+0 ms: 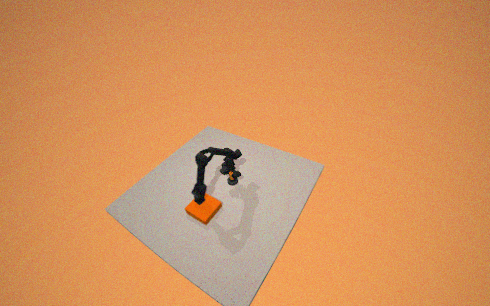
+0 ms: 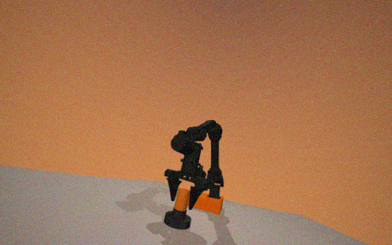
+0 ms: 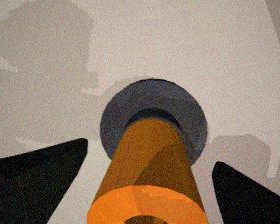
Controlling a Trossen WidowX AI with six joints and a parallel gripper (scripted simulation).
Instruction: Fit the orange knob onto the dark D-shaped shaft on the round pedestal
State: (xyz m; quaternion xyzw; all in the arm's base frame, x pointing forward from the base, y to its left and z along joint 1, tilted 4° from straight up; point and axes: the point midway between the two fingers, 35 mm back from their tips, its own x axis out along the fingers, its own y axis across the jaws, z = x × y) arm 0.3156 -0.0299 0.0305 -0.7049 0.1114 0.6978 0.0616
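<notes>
Now: the orange knob 20 mm above my gripper tip. Also, from my gripper tip: round pedestal (20 mm below).
</notes>
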